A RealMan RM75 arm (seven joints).
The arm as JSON. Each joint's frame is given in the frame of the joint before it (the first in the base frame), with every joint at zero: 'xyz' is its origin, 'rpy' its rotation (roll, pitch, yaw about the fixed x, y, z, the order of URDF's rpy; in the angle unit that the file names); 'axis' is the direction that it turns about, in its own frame. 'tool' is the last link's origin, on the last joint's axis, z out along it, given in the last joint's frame.
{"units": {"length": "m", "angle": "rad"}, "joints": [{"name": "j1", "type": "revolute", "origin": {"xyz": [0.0, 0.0, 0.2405], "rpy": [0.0, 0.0, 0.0]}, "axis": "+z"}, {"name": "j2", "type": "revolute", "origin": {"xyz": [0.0, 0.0, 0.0], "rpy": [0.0, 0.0, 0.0]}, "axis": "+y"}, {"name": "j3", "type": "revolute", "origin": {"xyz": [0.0, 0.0, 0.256], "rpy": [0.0, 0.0, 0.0]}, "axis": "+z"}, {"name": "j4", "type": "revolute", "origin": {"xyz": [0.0, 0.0, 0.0], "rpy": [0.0, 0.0, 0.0]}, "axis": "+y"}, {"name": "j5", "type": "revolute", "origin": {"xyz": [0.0, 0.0, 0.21], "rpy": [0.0, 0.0, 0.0]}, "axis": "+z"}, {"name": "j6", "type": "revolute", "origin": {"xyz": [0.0, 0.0, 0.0], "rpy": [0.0, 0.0, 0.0]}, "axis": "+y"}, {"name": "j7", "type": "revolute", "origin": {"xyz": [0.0, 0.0, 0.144], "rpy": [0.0, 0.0, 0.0]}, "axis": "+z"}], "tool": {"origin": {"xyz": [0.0, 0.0, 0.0], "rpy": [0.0, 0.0, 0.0]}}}
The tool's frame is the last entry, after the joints.
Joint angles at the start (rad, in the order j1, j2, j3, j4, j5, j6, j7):
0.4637, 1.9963, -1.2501, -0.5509, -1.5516, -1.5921, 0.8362
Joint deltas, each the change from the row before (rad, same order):
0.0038, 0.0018, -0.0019, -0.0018, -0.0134, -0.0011, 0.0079
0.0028, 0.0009, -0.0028, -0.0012, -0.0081, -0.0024, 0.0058
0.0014, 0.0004, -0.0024, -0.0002, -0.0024, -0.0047, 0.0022
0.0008, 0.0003, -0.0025, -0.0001, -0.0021, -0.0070, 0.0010
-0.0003, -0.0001, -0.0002, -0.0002, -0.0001, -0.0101, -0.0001
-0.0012, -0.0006, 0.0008, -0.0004, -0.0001, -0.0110, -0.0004
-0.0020, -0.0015, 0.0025, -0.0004, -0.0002, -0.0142, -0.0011
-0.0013, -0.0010, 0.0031, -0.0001, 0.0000, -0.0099, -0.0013
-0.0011, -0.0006, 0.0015, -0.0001, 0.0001, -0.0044, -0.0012
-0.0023, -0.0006, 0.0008, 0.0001, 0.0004, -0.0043, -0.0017
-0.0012, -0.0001, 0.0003, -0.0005, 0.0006, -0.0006, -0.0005
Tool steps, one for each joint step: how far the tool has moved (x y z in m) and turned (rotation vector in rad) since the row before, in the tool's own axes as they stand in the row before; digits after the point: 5 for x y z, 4 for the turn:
0.00023, 0.00071, 0.00160, -0.0140, 0.0076, 0.0038
-0.00007, 0.00065, 0.00115, -0.0115, 0.0041, 0.0027
-0.00044, 0.00073, 0.00066, -0.0082, -0.0011, 0.0010
-0.00053, 0.00111, 0.00052, -0.0095, -0.0027, 0.0004
-0.00090, 0.00117, -0.00007, -0.0077, -0.0064, -0.0001
-0.00084, 0.00128, -0.00054, -0.0068, -0.0067, 0.0000
-0.00101, 0.00150, -0.00122, -0.0070, -0.0083, -0.0003
-0.00078, 0.00087, -0.00097, -0.0036, -0.0064, -0.0007
-0.00026, 0.00047, -0.00059, -0.0011, -0.0027, -0.0006
0.00002, 0.00088, -0.00070, -0.0008, -0.0026, 0.0001
0.00004, 0.00021, -0.00026, 0.0009, -0.0007, -0.0001

